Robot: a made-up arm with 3 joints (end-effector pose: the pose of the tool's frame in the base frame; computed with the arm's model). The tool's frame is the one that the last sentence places. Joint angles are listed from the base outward.
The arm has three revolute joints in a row. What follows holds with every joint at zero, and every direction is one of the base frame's.
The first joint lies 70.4 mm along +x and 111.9 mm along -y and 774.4 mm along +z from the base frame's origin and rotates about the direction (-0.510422, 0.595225, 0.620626), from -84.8 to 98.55 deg.
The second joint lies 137.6 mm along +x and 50 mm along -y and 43.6 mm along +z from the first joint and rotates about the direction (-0.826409, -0.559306, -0.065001), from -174.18 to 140.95 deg.
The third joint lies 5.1 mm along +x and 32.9 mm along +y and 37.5 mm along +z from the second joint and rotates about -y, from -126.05 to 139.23 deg.
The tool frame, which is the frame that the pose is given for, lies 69.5 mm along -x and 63 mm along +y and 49 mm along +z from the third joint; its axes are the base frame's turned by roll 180, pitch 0 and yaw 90 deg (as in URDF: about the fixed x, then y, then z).
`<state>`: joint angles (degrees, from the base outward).
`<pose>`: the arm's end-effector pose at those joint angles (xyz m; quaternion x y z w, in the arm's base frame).
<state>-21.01 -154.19 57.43</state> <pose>0.2016 -0.3140 0.8673 -0.4579 -0.0856 -0.4120 0.7831</pose>
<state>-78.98 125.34 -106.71</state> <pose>0.2009 -0.2633 0.8760 -0.9186 0.3142 -0.0159 0.2391</pose>
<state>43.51 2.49 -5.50</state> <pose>0.1485 0.0145 0.8335 -0.4896 -0.8076 0.3278 0.0246</pose>
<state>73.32 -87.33 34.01</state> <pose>0.2672 0.0209 0.7762 -0.6036 -0.5358 0.3403 0.4824</pose>
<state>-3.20 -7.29 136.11</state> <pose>0.2268 -0.0671 0.7875 0.3226 0.2281 0.6595 0.6394</pose>
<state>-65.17 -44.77 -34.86</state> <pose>0.0119 -0.3154 0.9298 -0.5308 -0.6039 -0.4119 0.4288</pose>
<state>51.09 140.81 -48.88</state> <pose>0.1744 -0.0956 0.5925 0.3258 0.3960 -0.2109 0.8322</pose>
